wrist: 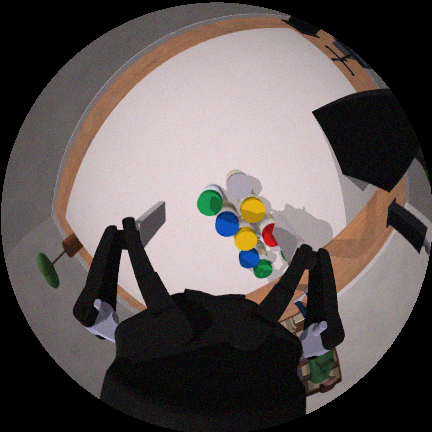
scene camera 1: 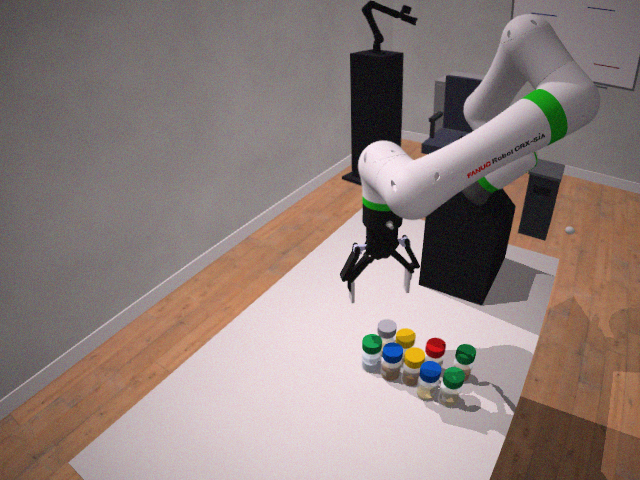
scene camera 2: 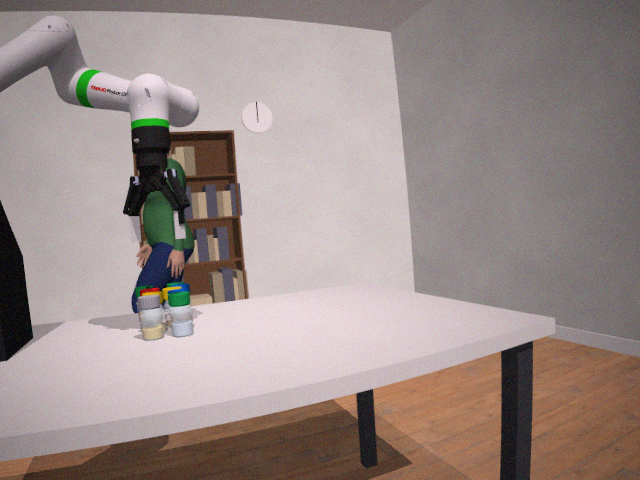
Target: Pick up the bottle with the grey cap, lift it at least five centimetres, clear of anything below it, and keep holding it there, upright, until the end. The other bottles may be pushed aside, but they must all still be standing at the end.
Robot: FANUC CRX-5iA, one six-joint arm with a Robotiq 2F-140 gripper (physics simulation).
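Note:
The bottle with the grey cap stands upright on the white table, at one end of a cluster of bottles. A green-capped bottle and a yellow-capped bottle stand close beside it. My gripper is open and empty, pointing down, with its fingertips well above the caps. In scene camera 1, the lower part of the grey-capped bottle is hidden behind its neighbours.
Other upright bottles fill the cluster: blue-capped, a second yellow-capped, red-capped, a second blue-capped and two more green-capped ones. The black robot pedestal stands behind them.

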